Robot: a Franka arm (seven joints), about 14 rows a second.
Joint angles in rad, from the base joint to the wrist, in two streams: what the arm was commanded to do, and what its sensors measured. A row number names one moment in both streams.
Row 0, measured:
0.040, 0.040, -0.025, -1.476, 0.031, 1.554, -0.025
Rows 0 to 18, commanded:
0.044, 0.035, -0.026, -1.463, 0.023, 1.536, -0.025
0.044, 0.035, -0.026, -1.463, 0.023, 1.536, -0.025
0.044, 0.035, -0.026, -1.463, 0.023, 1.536, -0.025
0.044, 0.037, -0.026, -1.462, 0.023, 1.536, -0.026
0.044, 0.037, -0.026, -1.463, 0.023, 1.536, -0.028
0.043, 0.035, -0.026, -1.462, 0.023, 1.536, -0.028
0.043, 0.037, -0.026, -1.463, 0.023, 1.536, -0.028
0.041, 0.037, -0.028, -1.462, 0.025, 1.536, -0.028
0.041, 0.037, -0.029, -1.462, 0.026, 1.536, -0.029
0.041, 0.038, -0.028, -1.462, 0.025, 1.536, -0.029
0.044, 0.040, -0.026, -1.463, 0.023, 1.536, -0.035
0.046, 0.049, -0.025, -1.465, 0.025, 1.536, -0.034
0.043, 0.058, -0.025, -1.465, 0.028, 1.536, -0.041
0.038, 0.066, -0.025, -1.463, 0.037, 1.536, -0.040
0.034, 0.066, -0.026, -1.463, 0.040, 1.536, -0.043
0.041, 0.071, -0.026, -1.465, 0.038, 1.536, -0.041
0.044, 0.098, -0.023, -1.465, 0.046, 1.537, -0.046
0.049, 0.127, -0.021, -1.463, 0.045, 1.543, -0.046
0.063, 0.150, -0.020, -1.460, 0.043, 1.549, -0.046
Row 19, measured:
0.045, 0.097, -0.020, -1.481, 0.032, 1.549, -0.026
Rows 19 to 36, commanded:
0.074, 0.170, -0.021, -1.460, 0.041, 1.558, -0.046
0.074, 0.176, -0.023, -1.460, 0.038, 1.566, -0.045
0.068, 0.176, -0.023, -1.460, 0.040, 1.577, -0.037
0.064, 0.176, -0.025, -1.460, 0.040, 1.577, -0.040
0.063, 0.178, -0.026, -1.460, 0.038, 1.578, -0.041
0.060, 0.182, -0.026, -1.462, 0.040, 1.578, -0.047
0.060, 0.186, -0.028, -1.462, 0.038, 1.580, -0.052
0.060, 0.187, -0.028, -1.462, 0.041, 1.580, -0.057
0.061, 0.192, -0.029, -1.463, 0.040, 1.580, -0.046
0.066, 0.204, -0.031, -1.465, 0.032, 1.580, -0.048
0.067, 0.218, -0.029, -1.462, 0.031, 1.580, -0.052
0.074, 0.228, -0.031, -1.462, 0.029, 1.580, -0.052
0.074, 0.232, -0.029, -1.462, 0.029, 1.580, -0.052
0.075, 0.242, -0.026, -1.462, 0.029, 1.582, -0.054
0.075, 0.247, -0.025, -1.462, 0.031, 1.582, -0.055
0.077, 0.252, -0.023, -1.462, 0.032, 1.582, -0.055
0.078, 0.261, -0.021, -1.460, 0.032, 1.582, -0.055
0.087, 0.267, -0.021, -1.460, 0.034, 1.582, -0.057
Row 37, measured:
0.075, 0.255, -0.020, -1.475, 0.032, 1.584, -0.038
